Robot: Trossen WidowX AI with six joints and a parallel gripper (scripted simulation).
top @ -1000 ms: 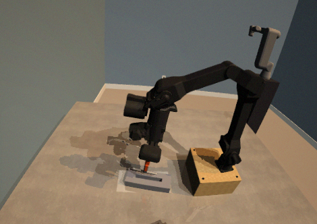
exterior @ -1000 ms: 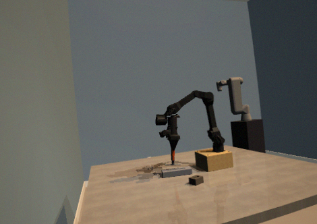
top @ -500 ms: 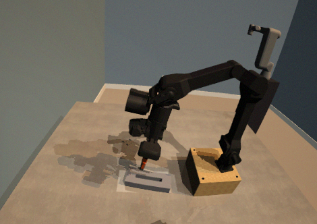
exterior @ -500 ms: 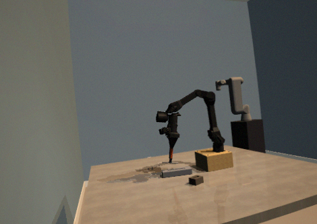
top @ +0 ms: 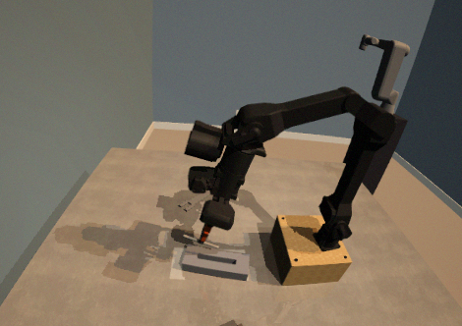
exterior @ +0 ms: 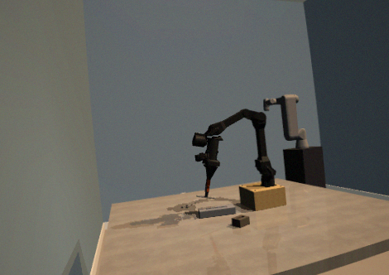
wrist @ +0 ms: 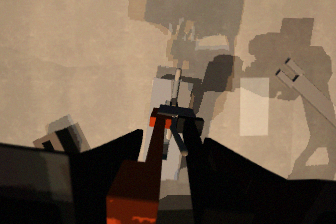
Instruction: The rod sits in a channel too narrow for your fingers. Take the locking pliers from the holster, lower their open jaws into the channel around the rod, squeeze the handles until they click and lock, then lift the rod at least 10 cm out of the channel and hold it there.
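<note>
The metal rod lies 2 cm ahead of my gripper tip, 1 cm to the right of it and 9 cm below it. Round my gripper tip: grey channel block (2 cm behind, 1 cm to the left, 16 cm below); then dark holster (2 cm behind, 23 cm to the left, 17 cm below); then orange handle (1 cm to the left).
</note>
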